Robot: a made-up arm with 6 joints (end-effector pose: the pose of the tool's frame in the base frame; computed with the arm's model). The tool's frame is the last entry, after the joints.
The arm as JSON. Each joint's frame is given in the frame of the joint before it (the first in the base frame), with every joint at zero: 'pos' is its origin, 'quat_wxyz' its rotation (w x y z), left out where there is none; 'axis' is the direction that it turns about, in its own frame. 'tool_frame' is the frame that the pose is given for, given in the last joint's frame.
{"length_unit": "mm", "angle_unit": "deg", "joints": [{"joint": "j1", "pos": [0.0, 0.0, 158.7], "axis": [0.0, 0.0, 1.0]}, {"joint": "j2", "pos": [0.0, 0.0, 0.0], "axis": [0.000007, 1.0, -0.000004]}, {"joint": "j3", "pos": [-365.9, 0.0, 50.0], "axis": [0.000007, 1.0, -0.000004]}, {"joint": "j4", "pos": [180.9, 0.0, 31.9], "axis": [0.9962, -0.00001, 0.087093]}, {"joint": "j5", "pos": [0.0, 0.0, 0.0], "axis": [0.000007, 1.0, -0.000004]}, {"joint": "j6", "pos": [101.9, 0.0, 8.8], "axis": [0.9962, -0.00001, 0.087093]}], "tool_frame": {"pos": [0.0, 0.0, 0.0], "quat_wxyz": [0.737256, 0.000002, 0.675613, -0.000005]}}
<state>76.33 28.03 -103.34 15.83 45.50 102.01</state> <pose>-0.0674 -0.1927 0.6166 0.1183 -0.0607 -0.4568 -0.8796</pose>
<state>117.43 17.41 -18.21 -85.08 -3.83 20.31</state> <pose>0.0181 -0.0495 0.3612 0.6564 -0.6674 -0.0375 0.3498</pose>
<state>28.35 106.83 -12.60 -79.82 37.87 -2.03</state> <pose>0.1722 0.0226 0.2309 0.1893 0.7748 -0.5431 0.2622</pose>
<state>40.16 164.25 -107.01 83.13 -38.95 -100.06</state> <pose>0.4578 0.3029 0.0168 0.3988 -0.3260 0.8235 -0.2378</pose>
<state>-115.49 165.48 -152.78 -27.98 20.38 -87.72</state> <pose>-0.2910 -0.5714 0.1493 0.2853 -0.0531 -0.8440 0.4510</pose>
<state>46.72 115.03 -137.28 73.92 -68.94 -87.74</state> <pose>0.3246 0.2110 0.6075 0.8335 0.2521 0.4892 -0.0491</pose>
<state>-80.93 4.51 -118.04 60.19 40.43 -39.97</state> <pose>-0.0173 0.4736 0.4745 0.7840 -0.2345 0.1834 -0.5447</pose>
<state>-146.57 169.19 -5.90 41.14 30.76 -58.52</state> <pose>-0.0716 -0.0885 0.0998 0.0444 0.6615 0.2058 0.7198</pose>
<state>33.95 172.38 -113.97 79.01 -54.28 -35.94</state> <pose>0.4931 0.2338 -0.0183 0.5479 0.2051 0.8039 -0.1074</pose>
